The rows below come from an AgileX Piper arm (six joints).
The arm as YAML. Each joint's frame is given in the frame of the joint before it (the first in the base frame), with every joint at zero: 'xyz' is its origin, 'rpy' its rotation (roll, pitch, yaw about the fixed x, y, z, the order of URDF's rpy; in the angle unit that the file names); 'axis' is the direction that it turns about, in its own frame. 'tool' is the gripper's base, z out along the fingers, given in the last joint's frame.
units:
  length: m
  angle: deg
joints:
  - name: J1
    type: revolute
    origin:
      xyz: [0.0, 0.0, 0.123]
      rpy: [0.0, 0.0, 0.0]
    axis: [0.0, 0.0, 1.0]
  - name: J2
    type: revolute
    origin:
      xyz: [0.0, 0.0, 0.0]
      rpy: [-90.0, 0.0, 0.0]
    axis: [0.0, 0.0, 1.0]
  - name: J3
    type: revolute
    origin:
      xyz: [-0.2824, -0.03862, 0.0]
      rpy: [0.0, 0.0, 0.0]
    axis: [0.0, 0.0, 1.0]
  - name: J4
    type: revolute
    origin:
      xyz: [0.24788, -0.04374, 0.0]
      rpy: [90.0, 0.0, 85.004]
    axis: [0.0, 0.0, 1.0]
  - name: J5
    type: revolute
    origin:
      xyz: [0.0, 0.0, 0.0]
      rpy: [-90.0, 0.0, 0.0]
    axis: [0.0, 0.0, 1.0]
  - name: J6
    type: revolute
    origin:
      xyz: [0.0, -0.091, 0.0]
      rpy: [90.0, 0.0, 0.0]
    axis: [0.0, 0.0, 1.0]
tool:
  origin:
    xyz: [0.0, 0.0, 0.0]
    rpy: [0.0, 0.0, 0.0]
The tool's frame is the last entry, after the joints.
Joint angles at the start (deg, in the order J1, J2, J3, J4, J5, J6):
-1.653 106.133 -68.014 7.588 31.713 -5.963
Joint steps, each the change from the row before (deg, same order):
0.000 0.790 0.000 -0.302 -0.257 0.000
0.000 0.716 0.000 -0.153 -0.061 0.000
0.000 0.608 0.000 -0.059 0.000 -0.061
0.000 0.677 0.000 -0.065 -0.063 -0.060
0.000 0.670 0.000 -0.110 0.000 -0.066
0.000 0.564 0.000 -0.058 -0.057 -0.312
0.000 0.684 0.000 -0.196 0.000 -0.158
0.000 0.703 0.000 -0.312 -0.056 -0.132
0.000 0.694 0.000 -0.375 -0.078 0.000
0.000 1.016 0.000 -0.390 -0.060 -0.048
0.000 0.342 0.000 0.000 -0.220 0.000
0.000 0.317 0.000 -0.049 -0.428 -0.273
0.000 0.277 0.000 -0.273 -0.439 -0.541
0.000 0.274 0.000 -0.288 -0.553 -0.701
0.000 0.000 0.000 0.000 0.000 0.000
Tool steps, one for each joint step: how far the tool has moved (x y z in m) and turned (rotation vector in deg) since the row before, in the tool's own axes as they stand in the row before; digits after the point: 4 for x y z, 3 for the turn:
0.0011 -0.0007 0.0050 0.189 0.549 -0.204
0.0013 -0.0004 0.0046 0.088 0.662 -0.084
0.0012 -0.0003 0.0039 0.031 0.610 -0.072
0.0012 -0.0003 0.0043 0.040 0.617 -0.072
0.0013 -0.0004 0.0043 0.055 0.675 -0.118
0.0010 -0.0003 0.0036 0.032 0.510 -0.327
0.0014 -0.0004 0.0043 0.092 0.694 -0.284
0.0013 -0.0005 0.0045 0.153 0.665 -0.358
0.0013 -0.0005 0.0044 0.184 0.638 -0.282
0.0020 -0.0006 0.0065 0.175 0.978 -0.329
0.0003 -0.0001 0.0022 0.014 0.123 0.017
0.0000 -0.0002 0.0020 0.065 -0.105 -0.300
-0.0001 -0.0004 0.0018 0.179 -0.141 -0.764
-0.0003 -0.0004 0.0017 0.201 -0.255 -0.939
0.0000 0.0000 0.0000 0.000 0.000 0.000

